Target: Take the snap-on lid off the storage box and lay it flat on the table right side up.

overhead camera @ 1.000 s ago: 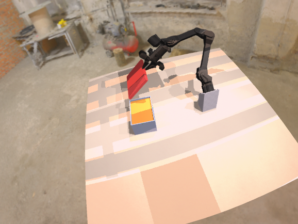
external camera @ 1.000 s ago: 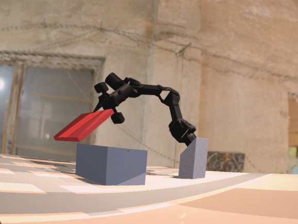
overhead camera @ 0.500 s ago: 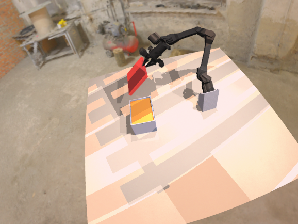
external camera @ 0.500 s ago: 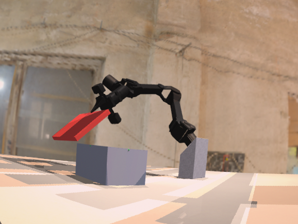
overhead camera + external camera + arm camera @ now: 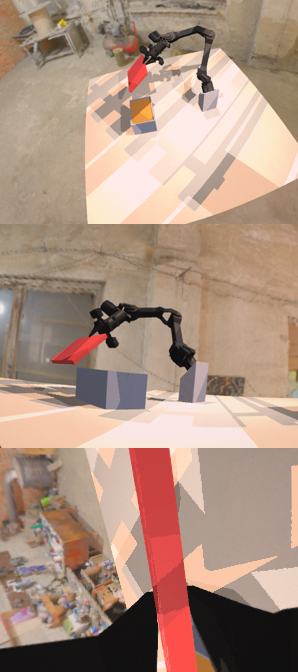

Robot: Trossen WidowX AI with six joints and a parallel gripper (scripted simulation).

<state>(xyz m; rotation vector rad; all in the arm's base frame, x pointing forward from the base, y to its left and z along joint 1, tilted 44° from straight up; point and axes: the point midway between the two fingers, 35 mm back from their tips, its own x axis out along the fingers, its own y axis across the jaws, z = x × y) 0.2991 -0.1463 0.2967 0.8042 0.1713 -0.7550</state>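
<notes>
My gripper tip is 60 mm short of the red lid and 50 mm above it. From my gripper tip the other things lie so: blue-grey storage box (270 mm to the left, 180 mm below, 100 mm ahead).
</notes>
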